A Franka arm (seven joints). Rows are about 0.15 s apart.
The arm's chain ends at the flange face. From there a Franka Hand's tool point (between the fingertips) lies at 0.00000 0.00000 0.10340 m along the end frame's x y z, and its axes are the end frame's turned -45 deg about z.
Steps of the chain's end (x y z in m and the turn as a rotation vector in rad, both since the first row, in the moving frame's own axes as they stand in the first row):
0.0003, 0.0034, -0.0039, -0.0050, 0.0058, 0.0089
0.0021, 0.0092, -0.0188, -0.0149, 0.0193, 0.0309
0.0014, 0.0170, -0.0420, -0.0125, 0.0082, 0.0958
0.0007, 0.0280, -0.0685, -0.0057, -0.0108, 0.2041
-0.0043, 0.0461, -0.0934, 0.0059, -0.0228, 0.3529
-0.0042, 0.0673, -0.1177, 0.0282, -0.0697, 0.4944
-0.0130, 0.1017, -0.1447, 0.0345, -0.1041, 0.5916
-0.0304, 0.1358, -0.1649, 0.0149, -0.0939, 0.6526
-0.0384, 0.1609, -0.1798, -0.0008, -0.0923, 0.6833
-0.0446, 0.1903, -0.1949, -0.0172, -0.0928, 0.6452
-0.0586, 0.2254, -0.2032, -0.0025, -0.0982, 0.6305
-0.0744, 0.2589, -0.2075, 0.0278, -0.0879, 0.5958
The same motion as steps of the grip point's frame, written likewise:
-0.0021, 0.0034, -0.0039, -0.0076, 0.0006, 0.0089
-0.0047, 0.0105, -0.0188, -0.0242, 0.0031, 0.0309
-0.0114, 0.0145, -0.0420, -0.0146, -0.0030, 0.0958
-0.0205, 0.0198, -0.0685, 0.0036, -0.0117, 0.2041
-0.0365, 0.0273, -0.0934, 0.0203, -0.0120, 0.3529
-0.0517, 0.0370, -0.1180, 0.0692, -0.0293, 0.4944
-0.0830, 0.0517, -0.1453, 0.0980, -0.0492, 0.5916
-0.1204, 0.0653, -0.1654, 0.0769, -0.0559, 0.6526
-0.1450, 0.0782, -0.1802, 0.0647, -0.0658, 0.6833
-0.1719, 0.0954, -0.1953, 0.0535, -0.0778, 0.6452
-0.2056, 0.1092, -0.2037, 0.0677, -0.0712, 0.6305
-0.2374, 0.1212, -0.2079, 0.0818, -0.0425, 0.5958

